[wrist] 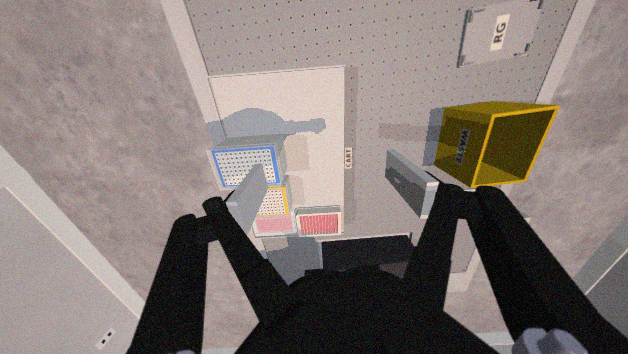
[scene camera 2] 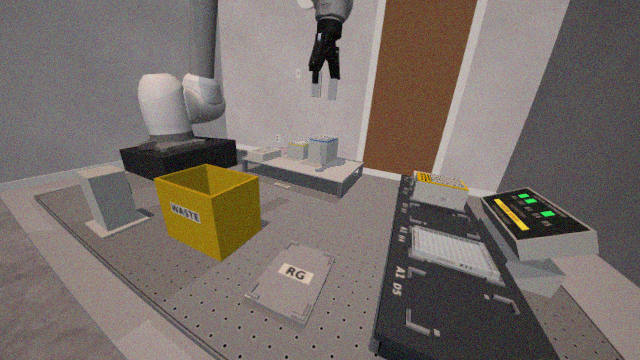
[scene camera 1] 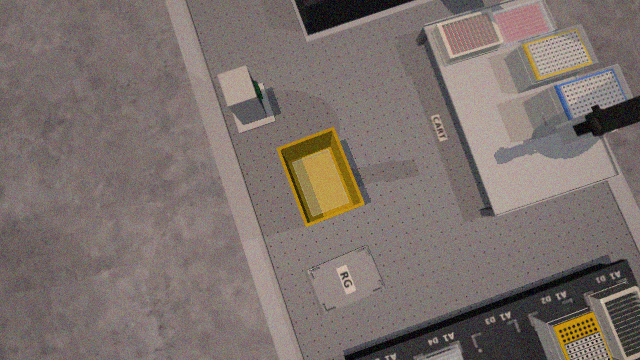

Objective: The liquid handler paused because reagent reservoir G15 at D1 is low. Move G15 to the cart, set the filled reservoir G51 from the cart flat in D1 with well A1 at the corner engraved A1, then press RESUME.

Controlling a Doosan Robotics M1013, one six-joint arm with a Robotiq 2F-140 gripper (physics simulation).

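Where they show: gripper, fingertip midpoint: [wrist: 324,169] [scene camera 2: 324,98]; arm's base at its link origin: [scene camera 2: 175,145].
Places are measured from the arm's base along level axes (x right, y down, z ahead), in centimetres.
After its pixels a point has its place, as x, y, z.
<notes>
A ribbed reservoir with pale, empty-looking troughs [scene camera 1: 622,322] {-27.9, 1.5, 98.4} stands at D1 on the dark deck [scene camera 1: 420,336] {10.9, 3.5, 89.7} [scene camera 2: 450,320] {22.7, 3.4, 98.1}, cut off by the frame edge in scene camera 1. A reservoir with red-filled troughs [scene camera 1: 470,36] {-19.3, 0.7, 33.3} [wrist: 319,224] {-19.2, 1.1, 32.3} lies flat at a corner of the cart [scene camera 1: 525,175] {-21.2, 3.4, 65.3} [wrist: 320,90] {-17.2, 3.4, 67.3}. No label on either reservoir can be read. My gripper [scene camera 2: 324,90] {-18.0, -21.8, 59.8} [wrist: 324,169] {-18.0, -21.8, 59.8} is open and empty, high above the cart area. The RESUME box [scene camera 1: 239,86] {31.0, -3.6, 31.8} [scene camera 2: 109,197] {32.2, 1.3, 35.1} stands near the table edge; its green button [scene camera 1: 257,90] {28.1, -0.1, 32.0} shows at the side.
A pink labware piece [scene camera 1: 524,23] {-32.8, 1.9, 33.3}, a yellow-rimmed rack [scene camera 1: 559,54] {-32.3, -3.7, 44.0} and a taller blue-rimmed rack [scene camera 1: 590,90] [scene camera 2: 323,151] share the cart. The yellow WASTE bin [scene camera 2: 235,215] {21.7, 1.6, 61.7} and the RG plate [scene camera 2: 272,295] {27.2, 8.6, 75.0} stand on the table. The deck also bears a yellow rack [scene camera 2: 440,192] {-12.0, -0.5, 98.9} and a clear plate [scene camera 2: 455,252] {9.6, 2.3, 100.1}.
</notes>
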